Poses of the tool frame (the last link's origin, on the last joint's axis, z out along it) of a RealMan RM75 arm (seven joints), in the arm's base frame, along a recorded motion.
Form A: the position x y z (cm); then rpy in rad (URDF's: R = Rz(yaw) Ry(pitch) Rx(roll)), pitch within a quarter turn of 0, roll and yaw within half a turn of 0.
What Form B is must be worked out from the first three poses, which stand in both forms.
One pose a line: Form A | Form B
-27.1 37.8 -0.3 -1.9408 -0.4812 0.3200 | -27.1 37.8 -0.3 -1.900 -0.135 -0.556
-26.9 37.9 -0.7 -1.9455 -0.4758 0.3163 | -26.9 37.9 -0.7 -1.905 -0.131 -0.551
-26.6 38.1 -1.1 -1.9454 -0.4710 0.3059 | -26.6 38.1 -1.1 -1.906 -0.122 -0.543
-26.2 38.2 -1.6 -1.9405 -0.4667 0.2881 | -26.2 38.2 -1.6 -1.901 -0.109 -0.533
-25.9 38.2 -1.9 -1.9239 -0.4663 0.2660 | -25.9 38.2 -1.9 -1.886 -0.097 -0.524
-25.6 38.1 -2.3 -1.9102 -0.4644 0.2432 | -25.6 38.1 -2.3 -1.874 -0.082 -0.514
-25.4 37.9 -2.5 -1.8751 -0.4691 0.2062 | -25.4 37.9 -2.5 -1.842 -0.063 -0.506
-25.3 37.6 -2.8 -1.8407 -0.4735 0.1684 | -25.3 37.6 -2.8 -1.811 -0.042 -0.499
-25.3 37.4 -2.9 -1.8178 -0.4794 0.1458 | -25.3 37.4 -2.9 -1.790 -0.029 -0.499
